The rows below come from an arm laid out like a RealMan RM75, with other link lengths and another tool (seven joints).
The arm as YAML. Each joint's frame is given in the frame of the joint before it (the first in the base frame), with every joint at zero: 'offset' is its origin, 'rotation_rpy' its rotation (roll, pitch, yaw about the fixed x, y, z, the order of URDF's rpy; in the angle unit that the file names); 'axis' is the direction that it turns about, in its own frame. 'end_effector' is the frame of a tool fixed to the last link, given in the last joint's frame.
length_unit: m
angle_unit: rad
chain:
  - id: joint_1
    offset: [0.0, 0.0, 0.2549]
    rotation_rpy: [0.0, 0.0, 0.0]
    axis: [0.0, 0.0, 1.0]
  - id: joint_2
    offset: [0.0, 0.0, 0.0]
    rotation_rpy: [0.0, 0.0, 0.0]
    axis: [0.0, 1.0, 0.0]
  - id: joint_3
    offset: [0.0, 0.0, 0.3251]
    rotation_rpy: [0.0, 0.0, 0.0]
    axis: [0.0, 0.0, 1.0]
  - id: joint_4
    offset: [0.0, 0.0, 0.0]
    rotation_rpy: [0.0, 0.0, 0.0]
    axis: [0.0, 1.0, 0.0]
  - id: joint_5
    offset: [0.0, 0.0, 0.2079]
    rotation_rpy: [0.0, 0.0, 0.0]
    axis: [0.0, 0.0, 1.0]
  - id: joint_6
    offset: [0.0, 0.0, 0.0]
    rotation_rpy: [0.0, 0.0, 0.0]
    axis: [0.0, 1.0, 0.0]
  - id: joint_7
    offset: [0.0, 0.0, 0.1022]
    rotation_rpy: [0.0, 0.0, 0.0]
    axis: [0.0, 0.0, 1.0]
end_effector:
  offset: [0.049, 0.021, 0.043]
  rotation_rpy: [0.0, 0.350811, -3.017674]
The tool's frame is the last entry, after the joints.
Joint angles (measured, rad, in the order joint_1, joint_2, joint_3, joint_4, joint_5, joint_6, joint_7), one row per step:
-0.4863 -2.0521 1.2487 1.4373 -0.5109 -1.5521 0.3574
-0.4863 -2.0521 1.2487 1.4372 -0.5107 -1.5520 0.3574
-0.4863 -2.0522 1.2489 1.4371 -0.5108 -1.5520 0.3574
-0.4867 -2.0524 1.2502 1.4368 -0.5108 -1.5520 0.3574
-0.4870 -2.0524 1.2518 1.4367 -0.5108 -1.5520 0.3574
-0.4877 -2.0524 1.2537 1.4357 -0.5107 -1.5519 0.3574
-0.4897 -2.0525 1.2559 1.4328 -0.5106 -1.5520 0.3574
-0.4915 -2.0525 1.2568 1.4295 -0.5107 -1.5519 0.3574
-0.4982 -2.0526 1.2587 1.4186 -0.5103 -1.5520 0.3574
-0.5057 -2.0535 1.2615 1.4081 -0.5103 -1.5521 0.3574
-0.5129 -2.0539 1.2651 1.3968 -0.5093 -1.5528 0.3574
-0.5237 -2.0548 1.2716 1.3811 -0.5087 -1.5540 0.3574
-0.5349 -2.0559 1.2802 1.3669 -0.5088 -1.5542 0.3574
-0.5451 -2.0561 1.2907 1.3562 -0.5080 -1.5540 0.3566
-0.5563 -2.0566 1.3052 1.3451 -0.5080 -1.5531 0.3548
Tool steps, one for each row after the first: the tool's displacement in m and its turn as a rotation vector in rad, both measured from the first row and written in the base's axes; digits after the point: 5 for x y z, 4 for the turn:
-0.00005 0.00001 0.00000 0.0001 0.0002 0.0001
-0.00002 -0.00002 -0.00010 -0.0002 0.0001 0.0000
0.00024 -0.00005 -0.00052 -0.0015 0.0004 -0.0007
0.00049 -0.00011 -0.00089 -0.0028 0.0011 -0.0017
0.00072 -0.00010 -0.00146 -0.0047 0.0019 -0.0024
0.00109 0.00008 -0.00241 -0.0081 0.0026 -0.0029
0.00118 0.00034 -0.00310 -0.0105 0.0027 -0.0024
0.00160 0.00140 -0.00514 -0.0178 0.0031 -0.0007
0.00276 0.00246 -0.00766 -0.0261 0.0029 -0.0006
0.00340 0.00333 -0.01026 -0.0356 0.0046 0.0006
0.00492 0.00447 -0.01436 -0.0503 0.0067 0.0007
0.00730 0.00559 -0.01872 -0.0651 0.0092 -0.0023
0.00986 0.00660 -0.02249 -0.0781 0.0144 -0.0076
0.01320 0.00746 -0.02723 -0.0935 0.0205 -0.0149

